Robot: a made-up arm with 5 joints. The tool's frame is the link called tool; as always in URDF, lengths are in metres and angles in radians. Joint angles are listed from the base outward. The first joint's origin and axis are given. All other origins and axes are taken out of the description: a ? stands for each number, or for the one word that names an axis. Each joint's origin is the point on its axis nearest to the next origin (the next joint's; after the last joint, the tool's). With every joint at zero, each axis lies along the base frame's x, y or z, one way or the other. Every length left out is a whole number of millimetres.
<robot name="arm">
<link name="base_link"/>
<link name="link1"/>
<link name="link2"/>
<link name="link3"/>
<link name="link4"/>
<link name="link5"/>
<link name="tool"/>
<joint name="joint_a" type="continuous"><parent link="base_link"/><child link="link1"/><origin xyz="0.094 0 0.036"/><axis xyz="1 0 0"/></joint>
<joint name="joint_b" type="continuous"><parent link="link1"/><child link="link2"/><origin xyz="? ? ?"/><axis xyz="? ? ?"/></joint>
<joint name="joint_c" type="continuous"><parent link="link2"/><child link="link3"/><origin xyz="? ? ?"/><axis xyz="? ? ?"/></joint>
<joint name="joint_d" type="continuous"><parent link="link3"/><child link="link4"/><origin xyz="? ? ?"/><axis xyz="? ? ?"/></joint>
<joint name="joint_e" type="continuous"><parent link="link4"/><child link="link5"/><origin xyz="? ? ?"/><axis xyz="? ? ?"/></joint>
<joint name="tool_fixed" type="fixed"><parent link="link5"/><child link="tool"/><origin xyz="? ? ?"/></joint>
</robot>
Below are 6 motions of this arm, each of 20 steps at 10 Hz.
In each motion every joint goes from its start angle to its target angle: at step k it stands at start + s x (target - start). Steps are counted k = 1, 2, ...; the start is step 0. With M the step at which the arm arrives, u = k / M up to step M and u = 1 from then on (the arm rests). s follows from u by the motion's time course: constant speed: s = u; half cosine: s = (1 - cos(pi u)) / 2; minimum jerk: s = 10 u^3 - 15 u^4 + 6 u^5.
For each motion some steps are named. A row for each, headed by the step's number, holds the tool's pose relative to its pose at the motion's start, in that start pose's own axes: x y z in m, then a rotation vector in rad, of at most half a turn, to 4 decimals.
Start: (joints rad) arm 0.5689 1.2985 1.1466 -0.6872 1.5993
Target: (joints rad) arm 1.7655 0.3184 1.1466 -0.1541 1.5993
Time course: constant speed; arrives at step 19
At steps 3, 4, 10, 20:
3: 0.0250 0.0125 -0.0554 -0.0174 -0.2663 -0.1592
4: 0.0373 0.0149 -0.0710 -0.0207 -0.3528 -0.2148
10: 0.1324 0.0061 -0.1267 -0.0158 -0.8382 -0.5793
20: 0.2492 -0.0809 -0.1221 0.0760 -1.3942 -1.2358

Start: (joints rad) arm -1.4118 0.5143 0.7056 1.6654 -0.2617
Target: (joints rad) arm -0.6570 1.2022 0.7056 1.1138 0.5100
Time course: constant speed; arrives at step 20
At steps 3, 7, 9, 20:
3: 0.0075 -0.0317 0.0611 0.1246 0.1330 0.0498
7: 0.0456 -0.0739 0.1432 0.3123 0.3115 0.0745
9: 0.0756 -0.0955 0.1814 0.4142 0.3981 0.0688
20: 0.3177 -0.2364 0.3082 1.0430 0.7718 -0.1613

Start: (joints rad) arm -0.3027 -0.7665 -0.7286 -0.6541 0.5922
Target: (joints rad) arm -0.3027 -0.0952 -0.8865 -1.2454 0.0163
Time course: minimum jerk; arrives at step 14
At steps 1, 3, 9, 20:
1: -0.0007 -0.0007 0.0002 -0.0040 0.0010 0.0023
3: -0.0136 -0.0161 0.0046 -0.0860 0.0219 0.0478
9: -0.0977 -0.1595 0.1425 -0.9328 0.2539 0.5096
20: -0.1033 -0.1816 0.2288 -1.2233 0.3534 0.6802

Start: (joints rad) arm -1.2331 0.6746 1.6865 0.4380 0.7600
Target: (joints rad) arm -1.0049 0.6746 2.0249 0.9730 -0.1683
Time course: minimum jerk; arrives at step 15
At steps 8, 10, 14, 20:
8: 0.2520 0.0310 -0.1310 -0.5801 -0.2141 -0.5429
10: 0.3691 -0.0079 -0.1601 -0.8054 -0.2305 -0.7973
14: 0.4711 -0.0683 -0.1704 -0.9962 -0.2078 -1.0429
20: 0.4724 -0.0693 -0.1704 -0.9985 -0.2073 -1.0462

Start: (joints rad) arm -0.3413 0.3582 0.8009 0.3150 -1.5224
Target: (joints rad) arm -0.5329 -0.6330 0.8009 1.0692 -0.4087
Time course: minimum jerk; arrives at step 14
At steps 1, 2, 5, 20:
1: 0.0005 0.0011 0.0007 0.0005 0.0023 0.0008
2: 0.0038 0.0077 0.0048 0.0033 0.0164 0.0052
5: 0.0484 0.0962 0.0344 0.0287 0.1784 0.0107
20: 0.2683 0.4325 -0.1691 0.0425 0.4946 -0.4853

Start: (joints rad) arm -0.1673 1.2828 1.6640 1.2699 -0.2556
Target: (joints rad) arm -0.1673 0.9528 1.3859 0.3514 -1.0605
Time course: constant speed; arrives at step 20
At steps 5, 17, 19, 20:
5: -0.0939 -0.1047 -0.0916 -0.2286 -0.1774 0.2537
17: -0.1052 -0.4283 -0.3161 -0.8126 -0.7735 0.7319
19: -0.0775 -0.4828 -0.3422 -0.9067 -0.8938 0.7939
20: -0.0608 -0.5092 -0.3531 -0.9527 -0.9560 0.8231

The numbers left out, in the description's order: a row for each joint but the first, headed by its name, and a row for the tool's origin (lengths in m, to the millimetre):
joint_b: xyz 0 -0.071 -0.045, axis 0 -1 0
joint_c: xyz 0.074 0 -0.076, axis 0 0 -1
joint_d: xyz 0.27 -0.041 0, axis 0 0 -1
joint_e: xyz -0.389 0.257 0, axis 1 0 0
tool: xyz 0 0.086 0.031

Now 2 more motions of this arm.
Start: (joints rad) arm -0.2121 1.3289 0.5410 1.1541 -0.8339
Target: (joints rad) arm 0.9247 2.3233 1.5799 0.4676 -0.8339
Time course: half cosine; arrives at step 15
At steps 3, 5, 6, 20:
3: 0.0962 -0.0360 0.0556 0.0910 0.1267 -0.0689
5: 0.2543 -0.1175 0.1050 0.2384 0.3245 -0.1939
6: 0.3464 -0.1799 0.1109 0.3297 0.4413 -0.2789
20: 0.6088 -0.6806 -0.1671 0.9683 1.0697 -1.0041

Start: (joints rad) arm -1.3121 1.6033 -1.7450 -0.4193 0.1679
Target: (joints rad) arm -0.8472 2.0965 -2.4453 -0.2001 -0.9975
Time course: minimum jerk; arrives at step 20
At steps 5, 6, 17, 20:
5: 0.0025 0.0101 -0.0108 -0.1606 0.0319 -0.0017
6: 0.0036 0.0151 -0.0169 -0.2516 0.0522 -0.0010
17: -0.0084 0.0430 -0.0515 -1.3426 0.4164 0.1981
20: -0.0092 0.0435 -0.0503 -1.3724 0.4290 0.2122

